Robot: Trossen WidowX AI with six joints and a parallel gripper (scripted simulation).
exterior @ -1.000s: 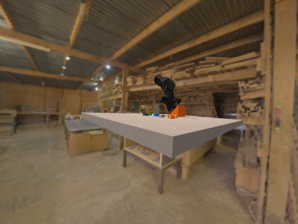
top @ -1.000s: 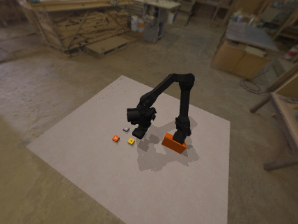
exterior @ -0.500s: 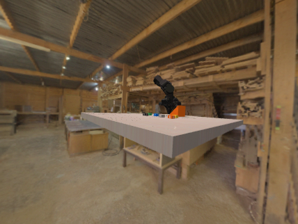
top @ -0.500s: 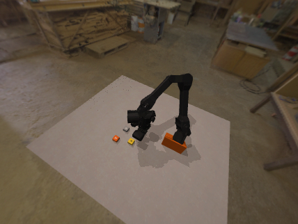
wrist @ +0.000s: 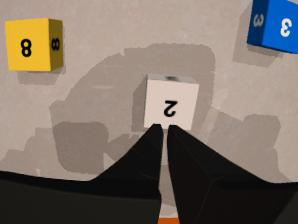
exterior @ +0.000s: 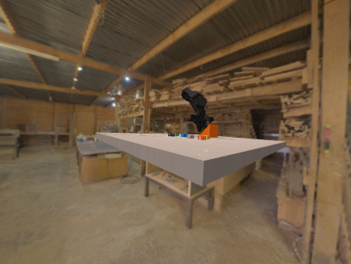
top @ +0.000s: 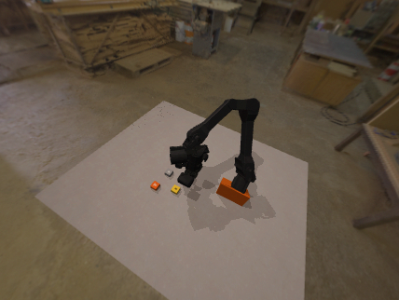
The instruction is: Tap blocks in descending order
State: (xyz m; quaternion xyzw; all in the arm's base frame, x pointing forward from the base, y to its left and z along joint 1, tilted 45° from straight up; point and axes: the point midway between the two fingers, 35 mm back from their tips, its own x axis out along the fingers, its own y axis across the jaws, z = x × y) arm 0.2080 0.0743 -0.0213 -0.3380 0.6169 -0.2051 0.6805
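Right now my gripper tip is 10 mm short of the white block and 30 mm above it. The rest, counted from my gripper tip: yellow block 30 mm ahead, 90 mm to the left, 30 mm below; then grey block 120 mm ahead, 40 mm to the left, 30 mm below; then blue block 80 mm ahead, 60 mm to the right, 30 mm below.
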